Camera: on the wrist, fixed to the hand. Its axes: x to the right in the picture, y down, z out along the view.
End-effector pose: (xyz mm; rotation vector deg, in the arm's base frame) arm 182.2 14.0 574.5 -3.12 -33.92 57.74
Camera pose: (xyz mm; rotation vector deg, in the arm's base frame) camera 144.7 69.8 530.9 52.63 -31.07 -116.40
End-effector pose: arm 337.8 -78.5 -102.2 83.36 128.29 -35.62
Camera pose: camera 398.2 -26.6 -93.9 145.75 -83.68 52.62
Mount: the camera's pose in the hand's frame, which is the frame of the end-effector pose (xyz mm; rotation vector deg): 11.1 73.1 -30.8 -2.36 -38.94 -174.60
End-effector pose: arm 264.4 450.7 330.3 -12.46 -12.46 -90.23
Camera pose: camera 337.3 430.5 303.8 8.74 30.32 84.74
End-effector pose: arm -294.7 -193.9 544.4 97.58 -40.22 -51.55
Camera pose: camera -264.8 -208.1 617.3 -29.35 -83.78 96.21
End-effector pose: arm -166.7 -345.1 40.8 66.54 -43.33 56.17
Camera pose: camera -229.3 -305.6 71.4 61.46 51.36 -111.63
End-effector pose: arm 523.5 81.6 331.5 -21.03 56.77 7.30
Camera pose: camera 485.4 138.0 289.2 -75.10 -57.79 -129.73
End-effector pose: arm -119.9 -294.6 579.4 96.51 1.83 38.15
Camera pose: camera -148.8 -280.2 652.7 7.34 87.58 -115.31
